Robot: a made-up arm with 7 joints.
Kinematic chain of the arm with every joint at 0, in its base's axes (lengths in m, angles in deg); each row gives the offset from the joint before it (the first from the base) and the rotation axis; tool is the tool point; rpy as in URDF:
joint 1: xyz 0 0 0.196 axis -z
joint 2: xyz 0 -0.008 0.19 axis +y
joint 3: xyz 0 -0.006 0.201 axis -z
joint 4: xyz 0 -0.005 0.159 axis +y
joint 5: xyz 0 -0.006 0.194 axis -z
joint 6: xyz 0 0 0.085 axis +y
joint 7: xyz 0 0 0.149 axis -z
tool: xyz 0 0 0 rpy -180 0 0
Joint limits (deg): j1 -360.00..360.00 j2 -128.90..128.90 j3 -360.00..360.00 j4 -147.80..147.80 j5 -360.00..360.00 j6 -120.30..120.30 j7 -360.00..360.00
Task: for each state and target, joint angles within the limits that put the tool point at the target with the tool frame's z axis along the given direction. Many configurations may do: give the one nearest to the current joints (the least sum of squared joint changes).
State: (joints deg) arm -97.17 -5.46 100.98 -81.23 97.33 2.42 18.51
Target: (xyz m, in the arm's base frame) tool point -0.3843 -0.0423 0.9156 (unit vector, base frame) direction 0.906 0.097 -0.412
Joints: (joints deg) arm -113.01 6.16 97.22 -66.06 109.52 -6.57 18.51
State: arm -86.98 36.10 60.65 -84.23 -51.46 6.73 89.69
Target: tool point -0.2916 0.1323 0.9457 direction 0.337 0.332 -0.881
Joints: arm -122.53 60.37 29.67 -69.47 -51.63 -0.09 89.69
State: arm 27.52 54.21 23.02 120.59 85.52 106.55 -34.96
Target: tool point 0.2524 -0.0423 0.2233 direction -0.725 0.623 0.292
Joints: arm -14.66 78.14 -14.31 147.51 115.73 107.20 -34.96
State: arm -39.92 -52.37 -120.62 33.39 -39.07 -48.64 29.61
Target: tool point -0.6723 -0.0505 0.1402 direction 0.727 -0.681 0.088
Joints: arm -16.69 -103.26 -168.27 20.30 -87.39 -58.21 29.61
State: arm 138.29 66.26 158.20 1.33 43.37 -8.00 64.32
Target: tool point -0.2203 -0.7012 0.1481 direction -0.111 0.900 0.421
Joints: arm 112.22 106.63 112.90 -1.10 -1.17 -27.41 64.32
